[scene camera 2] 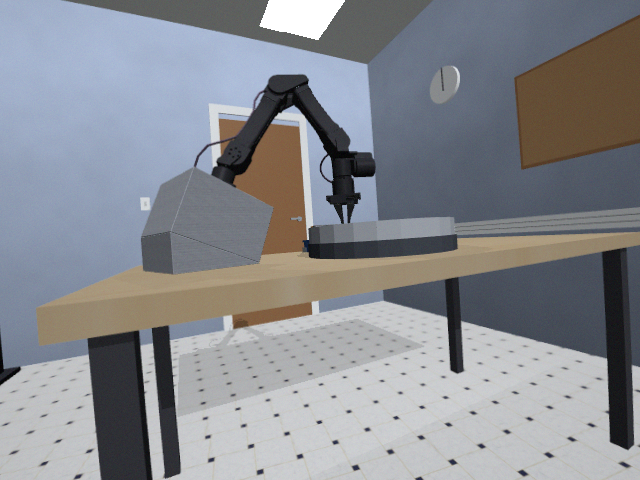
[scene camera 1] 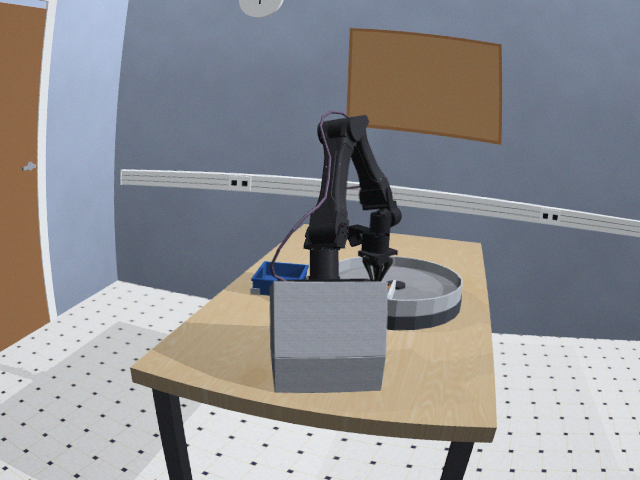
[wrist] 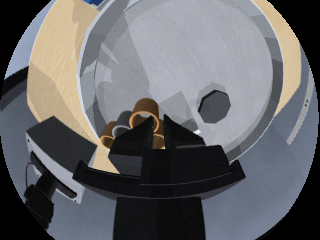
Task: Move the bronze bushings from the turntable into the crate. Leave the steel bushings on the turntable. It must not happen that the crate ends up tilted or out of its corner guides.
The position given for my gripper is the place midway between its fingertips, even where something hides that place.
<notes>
I see my gripper (scene camera 1: 375, 284) and a grey turntable (scene camera 1: 411, 284).
My gripper is seen too in scene camera 2 (scene camera 2: 346, 228) and in the wrist view (wrist: 158, 118). The grey turntable also shows in the wrist view (wrist: 188, 64).
</notes>
